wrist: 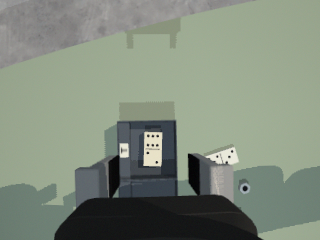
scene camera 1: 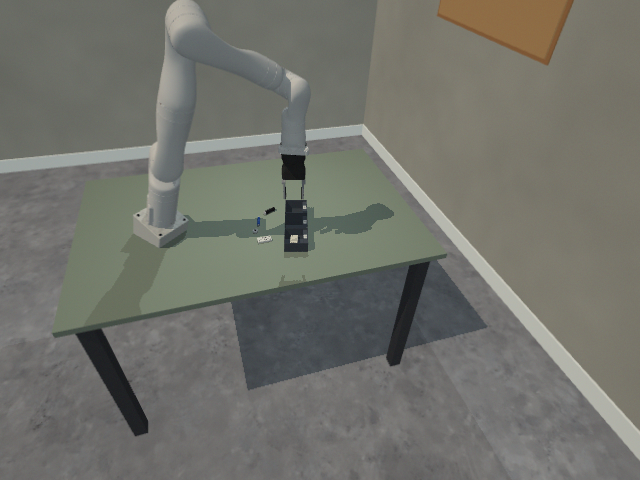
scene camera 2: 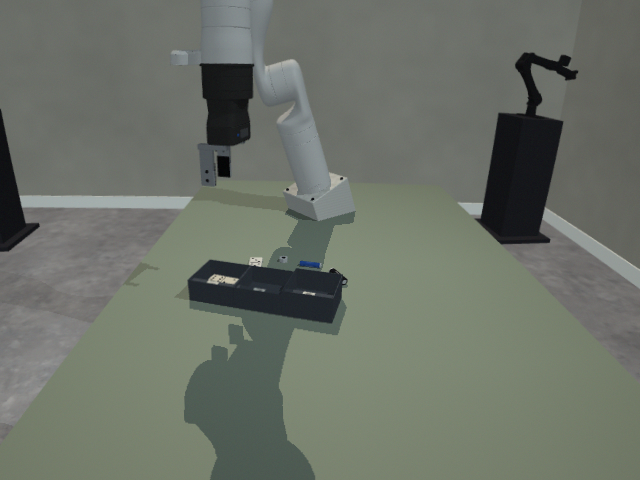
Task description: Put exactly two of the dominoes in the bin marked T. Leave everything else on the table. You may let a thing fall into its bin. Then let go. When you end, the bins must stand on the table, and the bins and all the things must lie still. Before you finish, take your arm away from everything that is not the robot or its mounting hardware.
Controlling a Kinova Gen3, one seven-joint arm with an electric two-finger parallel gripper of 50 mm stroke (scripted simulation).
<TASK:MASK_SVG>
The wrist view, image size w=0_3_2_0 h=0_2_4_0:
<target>my gripper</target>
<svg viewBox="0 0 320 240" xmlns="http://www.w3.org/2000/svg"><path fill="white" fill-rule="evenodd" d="M263 239L258 237L257 228L253 221L234 205L233 166L228 163L218 164L198 153L188 154L188 183L197 195L103 198L113 197L120 185L119 155L109 155L90 167L76 169L76 209L59 226L54 236L54 240Z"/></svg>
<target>dark bin row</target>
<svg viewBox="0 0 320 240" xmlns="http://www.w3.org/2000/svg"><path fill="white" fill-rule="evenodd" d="M117 121L117 155L119 155L120 164L118 197L178 196L176 120ZM145 132L162 132L161 166L144 166Z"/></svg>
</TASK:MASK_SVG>
